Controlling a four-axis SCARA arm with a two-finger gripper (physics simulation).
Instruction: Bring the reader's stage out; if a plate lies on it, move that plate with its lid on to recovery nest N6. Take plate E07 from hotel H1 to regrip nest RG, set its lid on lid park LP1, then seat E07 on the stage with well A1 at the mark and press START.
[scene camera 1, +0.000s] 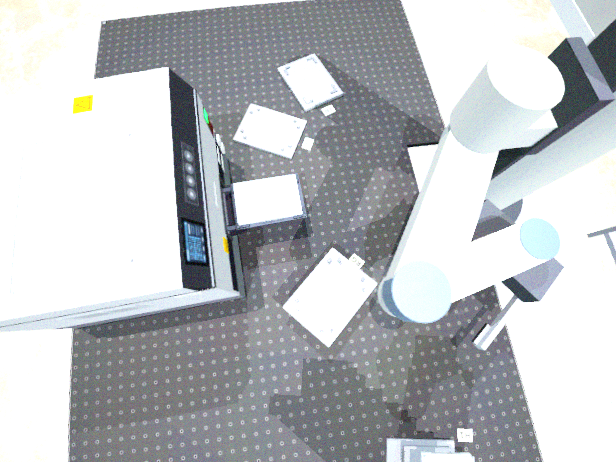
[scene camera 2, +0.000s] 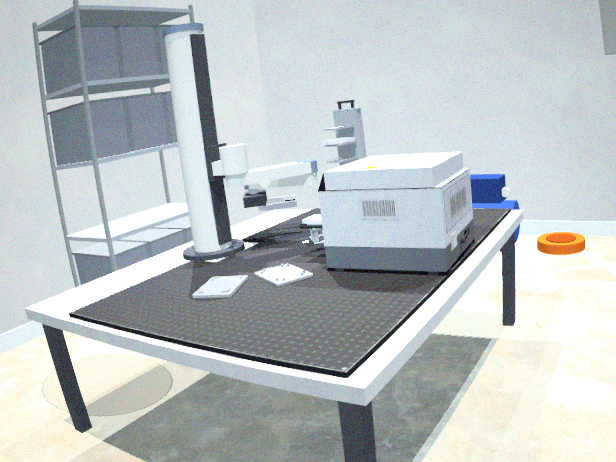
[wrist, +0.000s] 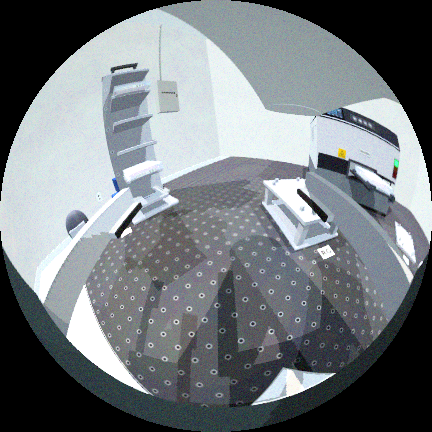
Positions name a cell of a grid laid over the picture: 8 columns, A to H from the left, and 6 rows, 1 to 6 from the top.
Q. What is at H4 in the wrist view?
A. My gripper.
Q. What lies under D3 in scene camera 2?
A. My gripper.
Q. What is my gripper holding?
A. Nothing.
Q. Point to a white nest plate labelled N6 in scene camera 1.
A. At E2
